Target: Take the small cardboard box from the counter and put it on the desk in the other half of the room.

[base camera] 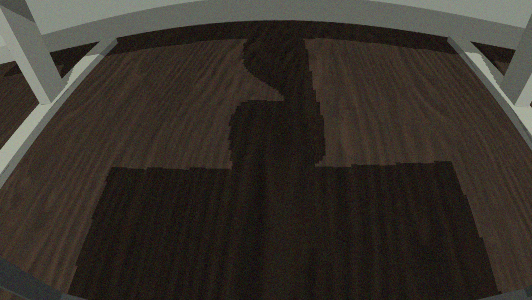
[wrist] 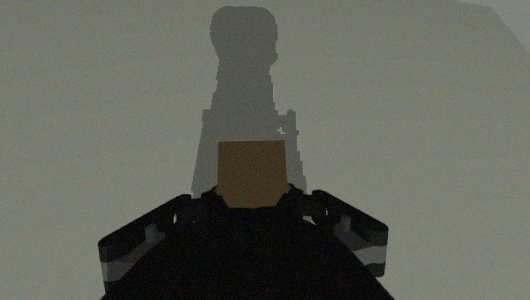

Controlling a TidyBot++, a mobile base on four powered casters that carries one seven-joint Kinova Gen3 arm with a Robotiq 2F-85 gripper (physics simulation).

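Places are measured from the arm's base along level axes (x left, y back, z up), in centimetres.
Where they show: gripper, fingertip midpoint: (wrist: pixel 254 188).
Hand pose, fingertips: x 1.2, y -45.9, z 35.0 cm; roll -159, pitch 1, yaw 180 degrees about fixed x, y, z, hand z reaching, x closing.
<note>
Things, the pixels of their top centre, and the offset from my fingertips. "spot": a spot on its surface instead. Level surfaces: height alone.
- small cardboard box at its top centre: (wrist: pixel 252 188) dx +0.0, dy +0.2, dz +5.2 cm
- desk at its surface level: dz -2.6 cm
- pale left leg at a spot on its surface: (base camera: pixel 35 60) spot: dx +62.2, dy -18.4, dz -59.4 cm
- right leg at a spot on its surface: (base camera: pixel 524 75) spot: dx -57.0, dy -11.6, dz -64.4 cm
- dark wood floor at its surface level: dz -74.6 cm
The small cardboard box (wrist: pixel 252 172) is brown and sits between the fingertips at the centre of the wrist view. My gripper (wrist: pixel 254 188) is shut on it; the dark gripper body hides the box's lower part. Below it spreads the pale grey top of the desk (wrist: pixel 400 130), with the shadow of the arm and gripper on it meeting the box's outline. Whether the box touches the desk top cannot be told. The gripper and box do not show in the base camera view.
In the base camera view, a pale left leg (base camera: pixel 35 60) and right leg (base camera: pixel 524 75) stand on side rails, with dark wood floor (base camera: pixel 165 110) between them. A grey wall (base camera: pixel 280 9) runs across the back. The desk's far right corner shows at the wrist view's upper right.
</note>
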